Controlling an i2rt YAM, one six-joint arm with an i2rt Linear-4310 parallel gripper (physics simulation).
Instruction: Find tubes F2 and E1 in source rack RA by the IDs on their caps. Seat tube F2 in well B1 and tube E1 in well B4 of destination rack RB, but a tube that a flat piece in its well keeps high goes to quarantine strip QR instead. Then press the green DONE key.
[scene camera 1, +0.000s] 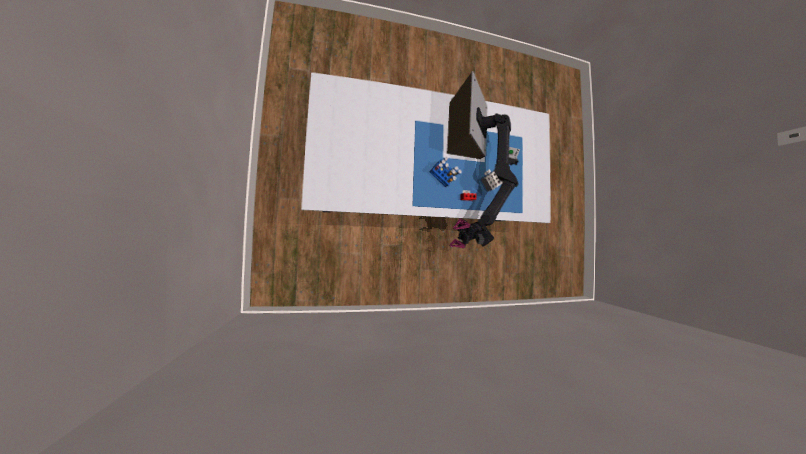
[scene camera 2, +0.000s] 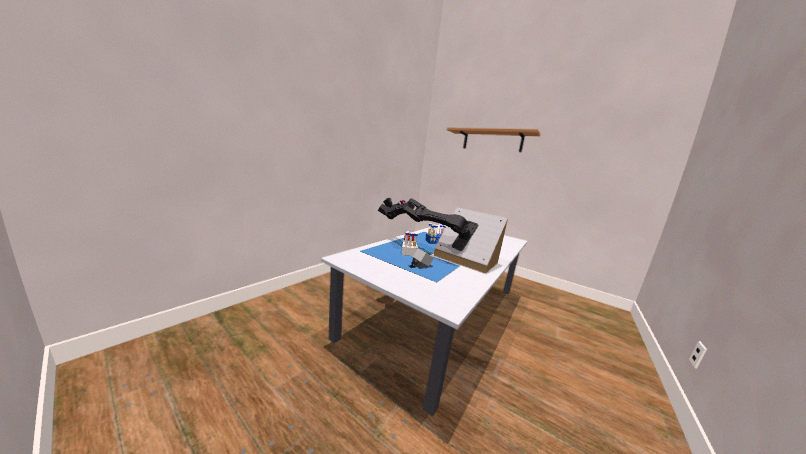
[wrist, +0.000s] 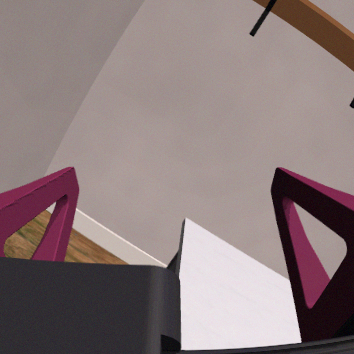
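Where they show: gripper, between the fingertips: (scene camera 1: 451, 237) (scene camera 2: 399, 203) (wrist: 174, 177); arm's base, origin of its link: (scene camera 1: 481, 123) (scene camera 2: 465, 235).
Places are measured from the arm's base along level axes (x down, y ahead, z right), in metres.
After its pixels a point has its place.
Note:
My gripper (scene camera 1: 454, 234) {y 0.645, x -0.069, z 0.119 m} (wrist: 174, 177) {y 0.645, x -0.069, z 0.119 m} is open and empty, with magenta fingers wide apart, high up beyond the table's long edge. A blue rack (scene camera 1: 441, 175) (scene camera 2: 432, 238) holds several tubes with white and blue cap parts. A white rack (scene camera 1: 488, 182) {y 0.284, x 0.094, z -0.139 m} (scene camera 2: 408, 250) {y 0.213, x 0.113, z -0.244 m} stands partly under the arm in scene camera 1; tubes show at it in scene camera 2. A red strip (scene camera 1: 468, 196) {y 0.390, x 0.094, z -0.023 m} lies near the mat's edge. A grey key box (scene camera 1: 516, 150) {y 0.059, x 0.068, z -0.289 m} (scene camera 2: 422, 258) {y 0.056, x 0.090, z -0.321 m} carries a green key (scene camera 1: 511, 152) {y 0.077, x 0.074, z -0.259 m}. Cap IDs, rack labels and wells are too small to read.
The arm (scene camera 1: 503, 146) {y 0.152, x -0.105, z -0.082 m} (scene camera 2: 434, 216) {y 0.151, x -0.092, z -0.123 m} reaches from a tilted mounting board (scene camera 1: 478, 129) {y 0.059, x -0.036, z 0.030 m} (scene camera 2: 483, 228) {y -0.075, x -0.057, z 0.061 m} across the blue mat (scene camera 1: 425, 194) {y 0.416, x 0.143, z 0.219 m} (scene camera 2: 439, 274) {y -0.046, x 0.143, z -0.302 m}. The mat lies on a white table (scene camera 1: 360, 146) {y 0.219, x 0.146, z 0.620 m} (scene camera 2: 394, 285) {y 0.014, x 0.146, z -0.560 m} (wrist: 230, 300) {y 0.448, x 0.146, z 0.513 m}. A wooden shelf (scene camera 2: 493, 131) (wrist: 320, 27) hangs on the wall.

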